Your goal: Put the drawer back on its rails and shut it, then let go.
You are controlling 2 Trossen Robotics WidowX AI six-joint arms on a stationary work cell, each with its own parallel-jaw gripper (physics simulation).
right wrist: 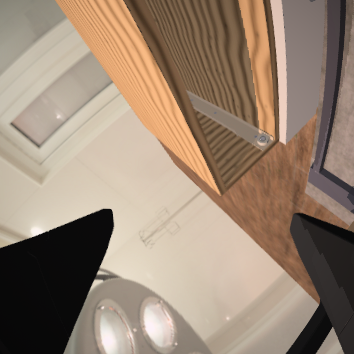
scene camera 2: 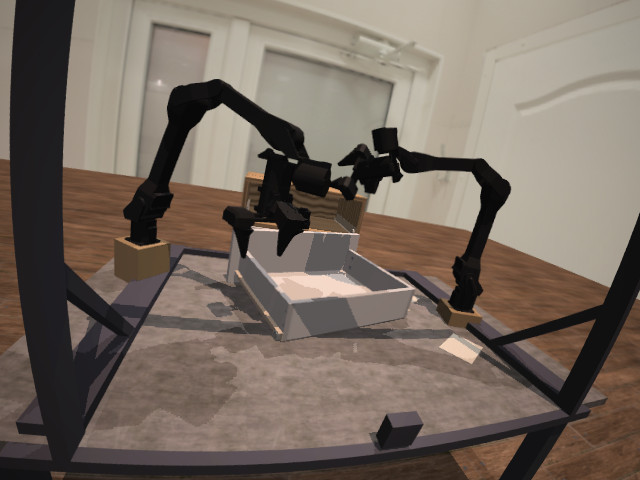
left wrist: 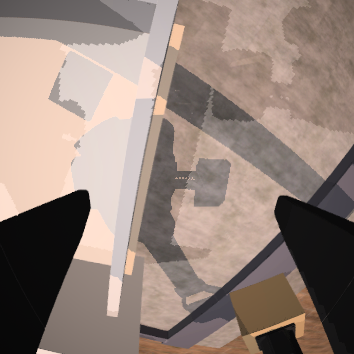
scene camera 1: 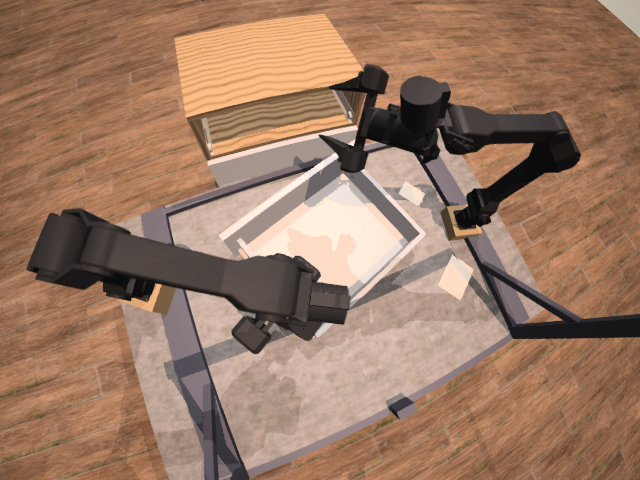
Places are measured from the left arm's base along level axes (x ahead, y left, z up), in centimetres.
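Where they show: left gripper, fingertip midpoint: (scene camera 2: 261, 256) (left wrist: 185, 202); right gripper, fingertip midpoint: (right wrist: 204, 220) (scene camera 2: 333, 174) (scene camera 1: 324, 111); left arm's base, link origin: (scene camera 2: 142, 240) (left wrist: 275, 336) (scene camera 1: 141, 285); right arm's base, link origin: (scene camera 2: 460, 307) (scene camera 1: 464, 219).
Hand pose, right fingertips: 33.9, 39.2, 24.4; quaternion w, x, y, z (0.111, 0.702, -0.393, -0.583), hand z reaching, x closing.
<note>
Things, the pixels of their top centre, and the offset from my right fingertips, as dx, dy, dz.
- wooden cabinet, top centre: (right wrist: 123, 74) (scene camera 1: 265, 54) (scene camera 2: 302, 183) -20.0, +23.0, -6.4
- white front panel, top centre: (right wrist: 279, 35) (scene camera 1: 285, 142) -10.7, +8.6, -23.3
- small dark block, top centre: (scene camera 2: 404, 417) (scene camera 1: 407, 410) +35.7, -52.8, -28.8
The white drawer (scene camera 1: 385, 206) (scene camera 2: 356, 310) (left wrist: 132, 165) lies turned at an angle on the mat, apart from the wooden cabinet (scene camera 1: 268, 62) (scene camera 2: 356, 211) (right wrist: 115, 65). Its taller panel is on the side toward the cabinet. The cabinet's upper opening is empty, with metal rails (scene camera 1: 206, 135) (right wrist: 225, 120) on its inner sides. My left gripper (scene camera 1: 279, 334) (scene camera 2: 262, 255) (left wrist: 185, 202) is open above the drawer's left side wall, one finger over the inside and one outside. My right gripper (scene camera 1: 325, 111) (scene camera 2: 336, 174) (right wrist: 204, 220) is open and empty, raised near the right end of the opening.
A white front panel (scene camera 1: 279, 157) (right wrist: 300, 65) closes the cabinet below the opening. A dark frame (scene camera 1: 361, 436) (scene camera 2: 258, 462) surrounds the mat, with upright posts at its corners. A small dark block (scene camera 1: 401, 406) (scene camera 2: 399, 429) is at the near edge.
</note>
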